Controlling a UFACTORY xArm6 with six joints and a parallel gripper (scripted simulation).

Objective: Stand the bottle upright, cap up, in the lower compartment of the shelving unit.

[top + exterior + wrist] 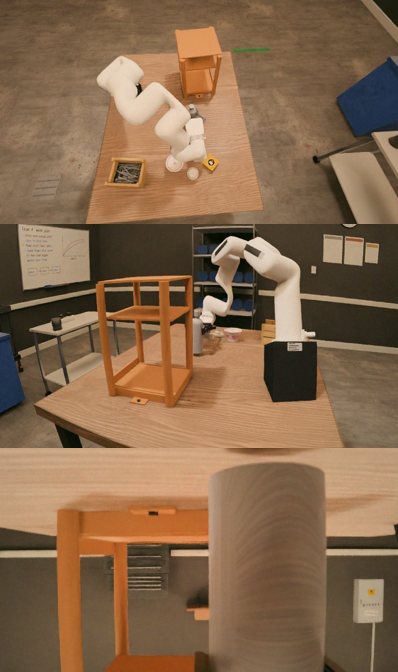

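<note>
Right now my hand is 300 mm to the right of the orange shelving unit, 100 mm short of it and 60 mm below it. Round my hand: grey bottle: 20 mm above.
</note>
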